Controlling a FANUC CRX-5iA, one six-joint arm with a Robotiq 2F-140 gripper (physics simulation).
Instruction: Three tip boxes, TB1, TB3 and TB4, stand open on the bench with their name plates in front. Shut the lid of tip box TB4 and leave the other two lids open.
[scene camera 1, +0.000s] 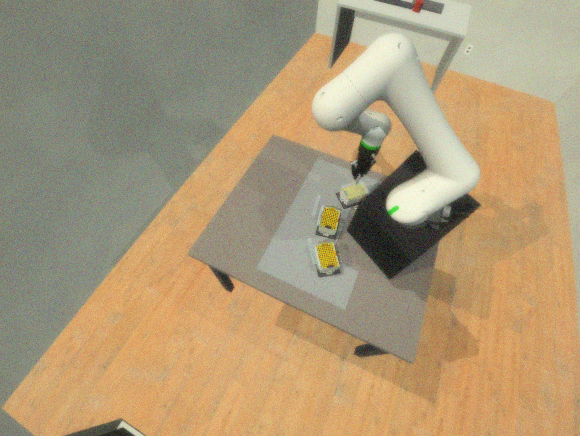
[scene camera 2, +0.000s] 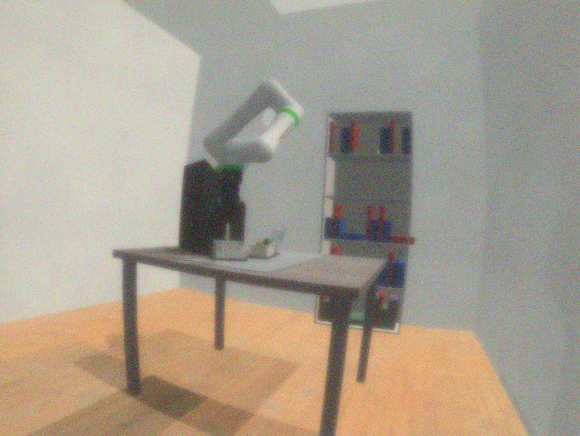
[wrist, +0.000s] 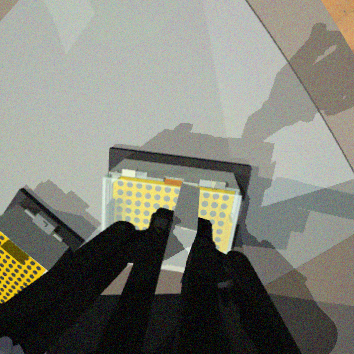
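Where they show: gripper, fingertip midpoint: (scene camera 1: 355, 182) (scene camera 2: 227, 239) (wrist: 185, 201); arm's base at its link origin: (scene camera 2: 214, 187).
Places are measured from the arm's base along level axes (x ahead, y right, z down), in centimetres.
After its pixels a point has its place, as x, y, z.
Three tip boxes stand on the grey mat (scene camera 1: 290, 245) @(42.2, -22.1, 33.5); no name plate is readable. The box beside my gripper (scene camera 1: 353, 194) (scene camera 2: 230, 249) @(26.3, 23.1, 24.9) (wrist: 125, 200) has paler yellow tips, and its clear lid appears down over them. The middle box (scene camera 1: 330, 218) @(30.0, -1.9, 27.9) (wrist: 19, 267) @(29.3, 1.1, 27.9) has its clear lid (scene camera 1: 317, 207) @(37.1, -4.6, 19.0) upright. The box at the other end (scene camera 1: 327, 256) @(23.5, -21.5, 27.9) also has its clear lid (scene camera 1: 312, 250) @(30.2, -25.7, 19.2) raised. My gripper (scene camera 1: 357, 175) @(26.3, 23.1, 24.9) (scene camera 2: 228, 231) @(26.3, 23.1, 24.9) (wrist: 185, 201) @(26.3, 23.1, 24.9) is shut and points down close above the pale-looking box. A narrow grey plate (wrist: 187, 202) @(27.3, 24.2, 21.3) shows between its fingertips. Any contact with the lid is unclear.
A black pedestal (scene camera 1: 387, 242) @(3.0, -10.6, 13.0) (scene camera 2: 199, 210) @(6.9, 19.2, 13.1) carries the arm on the bench (scene camera 1: 240, 215) @(73.3, -18.8, 33.9) (scene camera 2: 340, 272) @(74.3, 16.0, 33.9), close beside the boxes. The arm (scene camera 1: 425, 115) @(14.6, -5.7, -43.2) (scene camera 2: 240, 115) @(14.7, 3.0, -37.2) arches above them. A bookshelf (scene camera 2: 370, 115) stands against the far wall, and a side table (scene camera 1: 390, 17) stands at the back.
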